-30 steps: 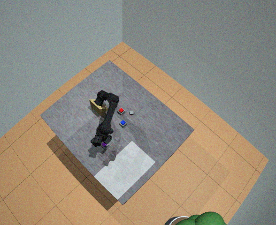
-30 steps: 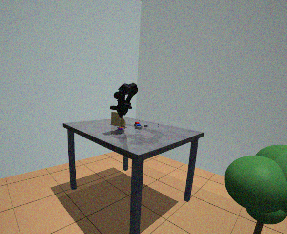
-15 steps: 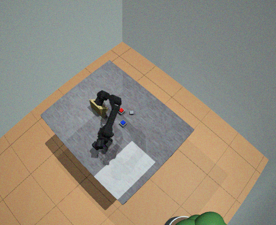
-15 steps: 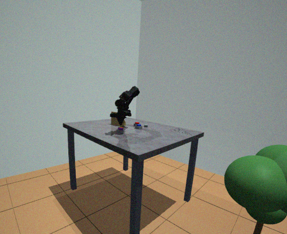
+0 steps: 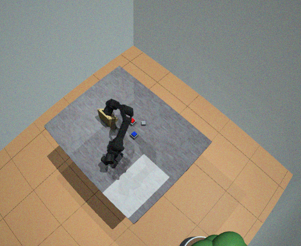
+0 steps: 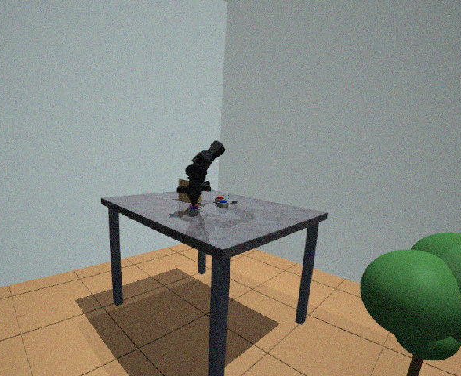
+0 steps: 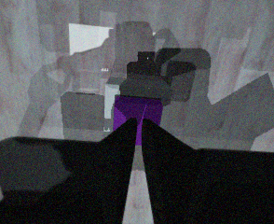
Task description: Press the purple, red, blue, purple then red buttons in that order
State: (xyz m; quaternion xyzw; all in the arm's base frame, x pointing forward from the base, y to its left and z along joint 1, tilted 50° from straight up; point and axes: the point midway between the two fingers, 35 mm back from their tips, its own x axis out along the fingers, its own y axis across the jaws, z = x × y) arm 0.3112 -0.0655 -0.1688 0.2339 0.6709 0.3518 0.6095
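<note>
Right now my gripper tip is 10 mm above the purple button. The rest, counted from my gripper tip: orange block (100 mm behind, 70 mm to the left, 30 mm below); blue button (240 mm to the left, 60 mm behind, 10 mm below); red button (310 mm to the left, 160 mm behind, 10 mm below).
</note>
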